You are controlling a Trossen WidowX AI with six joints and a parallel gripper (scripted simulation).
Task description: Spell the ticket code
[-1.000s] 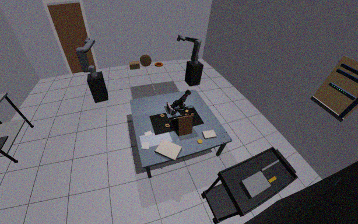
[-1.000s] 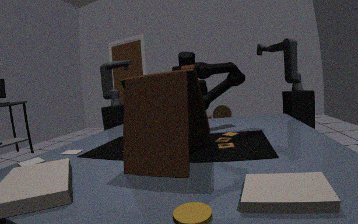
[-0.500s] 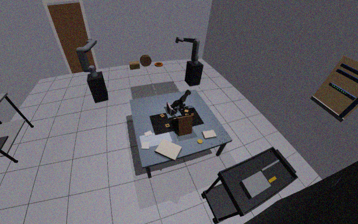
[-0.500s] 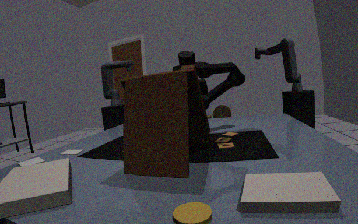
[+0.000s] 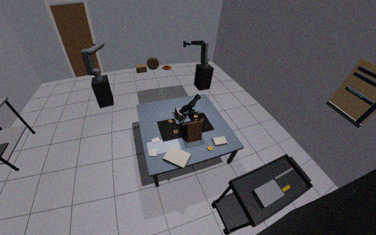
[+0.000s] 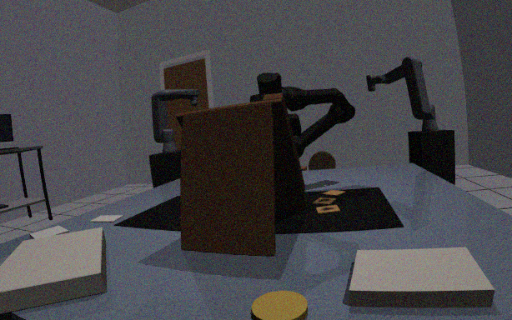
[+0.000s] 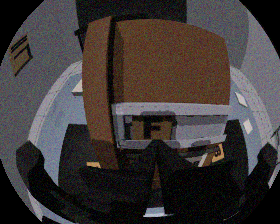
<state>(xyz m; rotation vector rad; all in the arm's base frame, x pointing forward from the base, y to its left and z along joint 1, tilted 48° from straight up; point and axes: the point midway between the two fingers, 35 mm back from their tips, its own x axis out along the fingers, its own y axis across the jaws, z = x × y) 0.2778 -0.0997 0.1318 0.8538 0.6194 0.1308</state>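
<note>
The tan letter tile lies 30 mm ahead of my gripper tip and 30 mm below it. The rest, counted from my gripper tip: black mat: 110 mm behind, 40 mm to the right, 180 mm below; white printed slip: 30 mm behind, 70 mm to the right, 100 mm below; pale block: 360 mm ahead, 270 mm to the left, 170 mm below.
</note>
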